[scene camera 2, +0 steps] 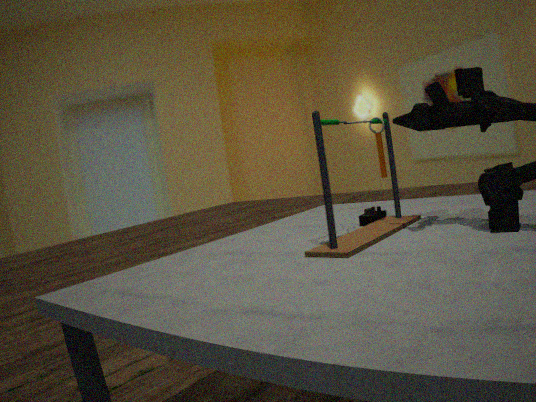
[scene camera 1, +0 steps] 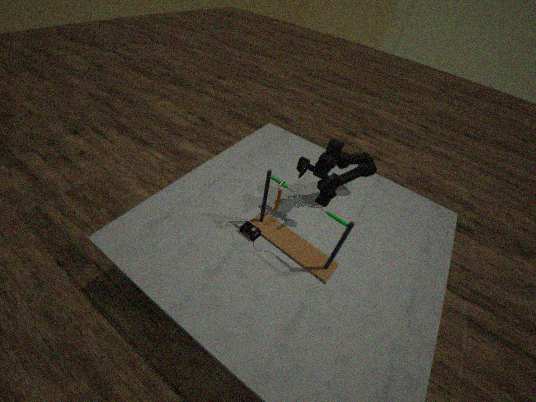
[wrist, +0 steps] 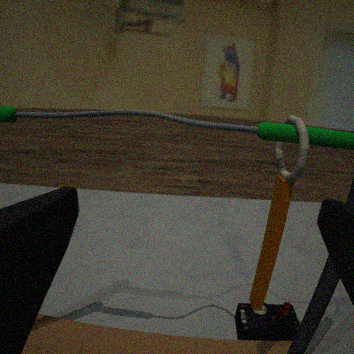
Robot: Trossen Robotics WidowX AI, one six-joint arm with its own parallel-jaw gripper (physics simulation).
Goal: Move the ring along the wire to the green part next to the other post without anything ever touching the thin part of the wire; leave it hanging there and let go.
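Frame: origin at the arm's base, x up, y ahead, z left, level; metres.
Seen in the pictures: gripper, fingertip midpoint: (scene camera 2: 399,121) (scene camera 1: 308,182) (wrist: 202,206); arm's base, origin of the base link: (scene camera 2: 505,229) (scene camera 1: 322,201).
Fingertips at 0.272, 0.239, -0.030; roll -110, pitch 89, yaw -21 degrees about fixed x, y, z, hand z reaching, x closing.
Offsets run from my fingertips to a thing's middle, as dx, dy, dz. "*": to the spot under its first point. Level surfaces: height alone.
The pale ring (scene camera 1: 283,184) (scene camera 2: 376,132) (wrist: 304,145) hangs around a green part @(* +0.017, +0.089, -0.104) (scene camera 1: 274,178) (wrist: 330,137), near its inner end where the thin wire @(* +0.013, +0.113, +0.014) (scene camera 2: 355,122) (wrist: 135,113) starts. Its orange handle @(* -0.073, +0.093, -0.066) (scene camera 1: 278,200) (scene camera 2: 381,155) (wrist: 271,240) hangs down, slightly slanted in the wrist view. The other green part (scene camera 1: 338,218) (scene camera 2: 330,122) (wrist: 7,114) is at the wire's far end, beside the other post @(* -0.097, +0.117, +0.219) (scene camera 1: 339,247) (scene camera 2: 325,180). My gripper (scene camera 1: 300,175) (scene camera 2: 395,120) (wrist: 202,206) is open and empty, back from the wire on the arm's side; the handle is apart from both fingers.
The near post @(-0.115, +0.085, -0.132) (scene camera 1: 265,197) (scene camera 2: 393,170) rises beside the ring. Both posts stand on a wooden base board @(-0.266, +0.098, +0.041) (scene camera 1: 295,245) (scene camera 2: 365,237) (wrist: 125,340). A black buzzer box @(-0.250, +0.165, -0.133) (scene camera 1: 250,230) (scene camera 2: 371,216) (wrist: 267,322) with a cable lies beyond the board on the pale table @(dx -0.272) (scene camera 1: 210,300) (scene camera 2: 225,280).
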